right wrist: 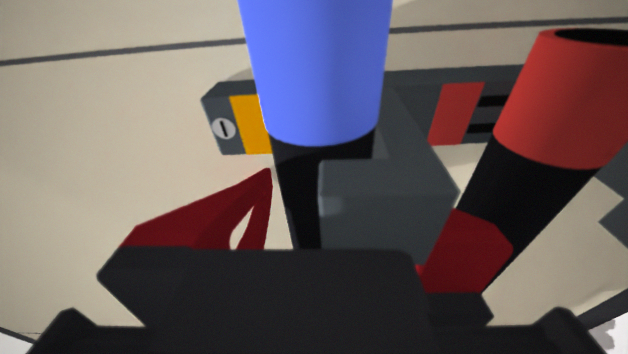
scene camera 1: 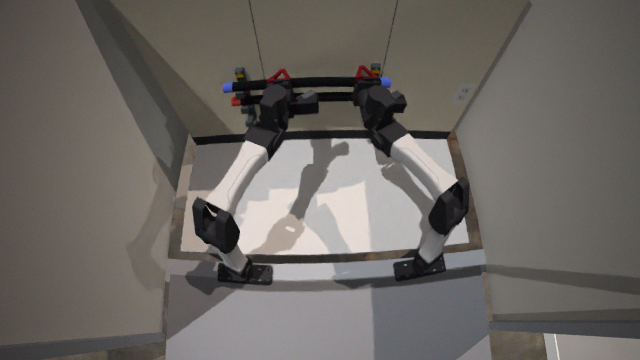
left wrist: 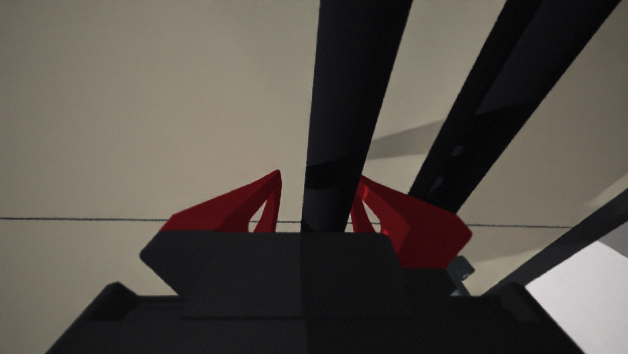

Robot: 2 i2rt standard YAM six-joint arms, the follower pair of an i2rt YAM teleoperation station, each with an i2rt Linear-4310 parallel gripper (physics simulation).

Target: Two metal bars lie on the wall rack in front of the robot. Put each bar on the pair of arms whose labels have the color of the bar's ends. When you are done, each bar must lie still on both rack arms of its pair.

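Places are measured from the left arm's base along level axes (x back, y left, z down), in millimetres.
Pixels of known places: left gripper, between the fingertips: (scene camera 1: pixel 284 75) (left wrist: pixel 314 177); right gripper, between the fingertips: (scene camera 1: pixel 360 71); left arm's base, origin of its link: (scene camera 1: pixel 244 274); right arm's base, origin of its link: (scene camera 1: pixel 419 267).
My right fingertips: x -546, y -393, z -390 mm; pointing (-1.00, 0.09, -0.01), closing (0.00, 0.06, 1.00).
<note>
For each thing: its top centre in the pictures, then the offset to it from my right fingertips. "*": a spot on its surface instead.
- blue-ended bar, centre of its top: (left wrist: pixel 312 77) (right wrist: pixel 314 344) (scene camera 1: pixel 305 78) dx +44, dy +166, dz -10 mm
- red-ended bar, centre of its top: (left wrist: pixel 463 100) (right wrist: pixel 394 335) (scene camera 1: pixel 305 94) dx +38, dy +169, dz +65 mm
- red label, a spot on its surface: (right wrist: pixel 455 115) * dx +19, dy -45, dz +56 mm
- wall outlet, a spot on its surface: (scene camera 1: pixel 464 93) * dx -9, dy -396, dz +75 mm
The blue-ended bar (scene camera 1: pixel 322 81) (left wrist: pixel 340 100) (right wrist: pixel 320 65) lies across the yellow-labelled rack arms. The red-ended bar (scene camera 1: pixel 335 96) (left wrist: pixel 480 115) (right wrist: pixel 565 100) lies below it; its right end is hidden in the scene view. My left gripper (scene camera 1: pixel 279 77) (left wrist: pixel 314 177) is partly open, with the blue-ended bar between its red fingers; a gap shows beside one finger. My right gripper (scene camera 1: pixel 367 75) (right wrist: pixel 314 177) is also partly open around that bar near its right end. A rack arm (right wrist: pixel 385 200) hides part of its other finger.
A yellow label (scene camera 1: pixel 240 76) (right wrist: pixel 247 122) and a red label (right wrist: pixel 455 115) show on the rack. The lowest left rack arm (scene camera 1: pixel 249 119) carries no bar. A wall outlet (scene camera 1: pixel 464 93) is at the right. Side walls stand on both sides.
</note>
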